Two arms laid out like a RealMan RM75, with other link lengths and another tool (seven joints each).
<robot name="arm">
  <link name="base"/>
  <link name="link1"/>
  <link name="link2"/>
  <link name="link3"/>
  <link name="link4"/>
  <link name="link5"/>
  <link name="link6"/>
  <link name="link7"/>
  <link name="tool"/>
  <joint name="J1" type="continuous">
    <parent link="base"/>
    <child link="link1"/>
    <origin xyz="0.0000 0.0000 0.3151" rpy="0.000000 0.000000 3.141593"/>
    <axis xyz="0 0 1"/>
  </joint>
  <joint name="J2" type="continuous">
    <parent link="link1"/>
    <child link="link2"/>
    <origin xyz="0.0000 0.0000 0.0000" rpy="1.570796 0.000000 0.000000"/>
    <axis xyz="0 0 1"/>
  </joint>
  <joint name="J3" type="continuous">
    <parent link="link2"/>
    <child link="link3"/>
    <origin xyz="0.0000 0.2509 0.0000" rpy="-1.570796 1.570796 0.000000"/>
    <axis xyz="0 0 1"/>
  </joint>
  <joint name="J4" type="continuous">
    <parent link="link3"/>
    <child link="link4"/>
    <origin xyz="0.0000 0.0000 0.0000" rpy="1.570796 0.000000 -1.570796"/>
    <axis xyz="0 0 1"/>
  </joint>
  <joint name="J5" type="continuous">
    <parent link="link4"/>
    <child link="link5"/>
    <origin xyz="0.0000 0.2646 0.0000" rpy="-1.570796 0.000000 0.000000"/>
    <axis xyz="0 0 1"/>
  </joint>
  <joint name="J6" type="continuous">
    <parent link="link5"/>
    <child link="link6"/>
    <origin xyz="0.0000 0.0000 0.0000" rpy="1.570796 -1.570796 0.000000"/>
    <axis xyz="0 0 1"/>
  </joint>
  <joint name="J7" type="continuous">
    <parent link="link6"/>
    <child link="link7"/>
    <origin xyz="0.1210 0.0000 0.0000" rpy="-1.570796 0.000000 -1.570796"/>
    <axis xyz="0 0 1"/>
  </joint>
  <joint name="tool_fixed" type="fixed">
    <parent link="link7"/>
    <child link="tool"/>
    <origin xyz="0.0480 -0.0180 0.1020" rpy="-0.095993 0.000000 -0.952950"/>
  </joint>
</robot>
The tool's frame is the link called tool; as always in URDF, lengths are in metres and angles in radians. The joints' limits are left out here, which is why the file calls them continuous.
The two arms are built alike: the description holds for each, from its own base.
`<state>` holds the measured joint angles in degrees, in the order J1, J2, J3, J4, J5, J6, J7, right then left.
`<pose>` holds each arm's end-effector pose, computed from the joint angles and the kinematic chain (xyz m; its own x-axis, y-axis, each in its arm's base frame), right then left.
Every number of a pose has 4 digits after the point.
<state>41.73 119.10 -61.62 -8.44 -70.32 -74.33 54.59 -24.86 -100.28 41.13 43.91 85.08 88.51 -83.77</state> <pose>0.1482 0.4312 -0.0327 -0.7702 -0.5856 0.2527 -0.2039 0.6015 0.7724 -0.2884 0.4355 0.2030 -0.0495 -0.6342 -0.7716 -0.9222 0.3257 -0.2085</pose>
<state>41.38 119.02 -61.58 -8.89 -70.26 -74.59 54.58 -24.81 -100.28 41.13 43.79 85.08 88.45 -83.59</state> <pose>0.1489 0.4312 -0.0301 -0.7681 -0.5891 0.2511 -0.2036 0.5964 0.7764 -0.2893 0.4354 0.2027 -0.0495 -0.6332 -0.7724 -0.9228 0.3249 -0.2073</pose>
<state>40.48 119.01 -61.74 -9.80 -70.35 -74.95 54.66 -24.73 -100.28 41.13 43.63 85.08 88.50 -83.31</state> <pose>0.1516 0.4294 -0.0274 -0.7667 -0.5919 0.2487 -0.2044 0.5922 0.7795 -0.2905 0.4348 0.2022 -0.0507 -0.6328 -0.7727 -0.9230 0.3252 -0.2058</pose>
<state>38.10 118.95 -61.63 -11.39 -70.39 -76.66 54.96 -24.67 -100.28 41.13 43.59 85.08 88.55 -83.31</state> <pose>0.1598 0.4225 -0.0192 -0.7634 -0.5921 0.2580 -0.1883 0.5862 0.7880 -0.2910 0.4343 0.2020 -0.0497 -0.6335 -0.7721 -0.9231 0.3242 -0.2066</pose>
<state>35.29 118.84 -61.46 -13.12 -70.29 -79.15 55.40 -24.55 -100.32 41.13 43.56 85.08 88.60 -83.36</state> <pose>0.1689 0.4127 -0.0083 -0.7562 -0.5938 0.2749 -0.1654 0.5800 0.7977 -0.2918 0.4335 0.2015 -0.0469 -0.6348 -0.7712 -0.9235 0.3218 -0.2087</pose>
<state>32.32 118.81 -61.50 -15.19 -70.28 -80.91 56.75 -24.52 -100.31 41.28 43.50 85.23 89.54 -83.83</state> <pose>0.1793 0.4041 0.0013 -0.7580 -0.5827 0.2930 -0.1373 0.5818 0.8017 -0.2903 0.4298 0.1990 -0.0463 -0.6493 -0.7591 -0.9208 0.3224 -0.2197</pose>
